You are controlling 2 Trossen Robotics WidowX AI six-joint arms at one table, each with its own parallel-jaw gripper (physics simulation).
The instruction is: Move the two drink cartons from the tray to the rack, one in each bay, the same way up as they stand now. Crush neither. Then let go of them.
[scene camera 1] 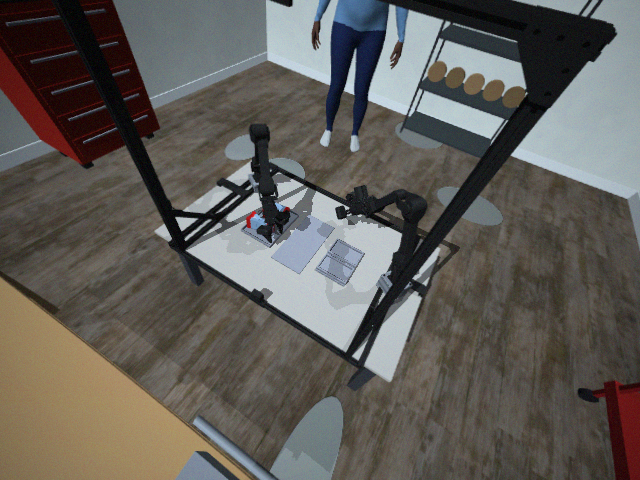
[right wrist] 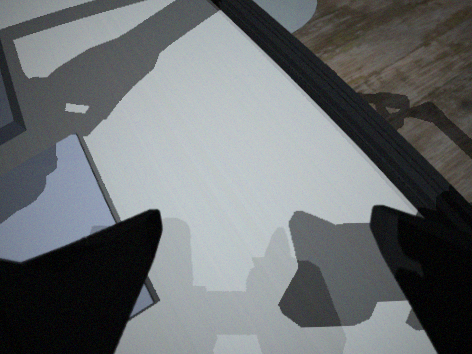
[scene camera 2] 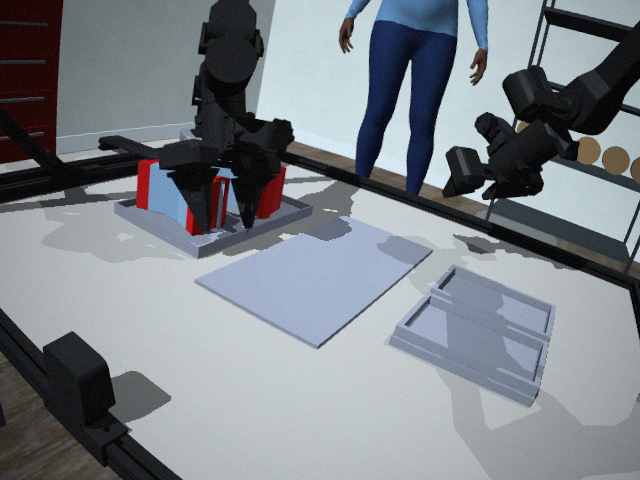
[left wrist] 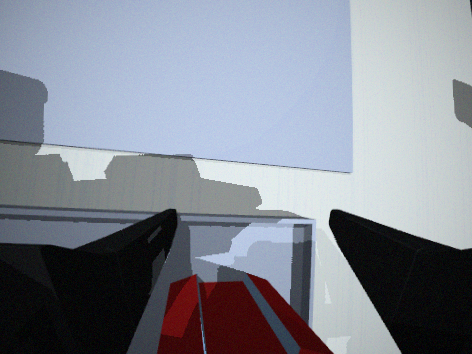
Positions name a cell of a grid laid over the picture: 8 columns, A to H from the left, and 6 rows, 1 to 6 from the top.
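Note:
Open, the left gripper (scene camera 2: C3) touches a grey tray (scene camera 2: C3). The right gripper (scene camera 2: F3) is open too and holds nothing; the right wrist view also shows this right gripper (right wrist: E4). In the left wrist view are the left gripper (left wrist: E4) and the tray (left wrist: D5), while a grey mat (scene camera 1: D4) is there in the scene as well.

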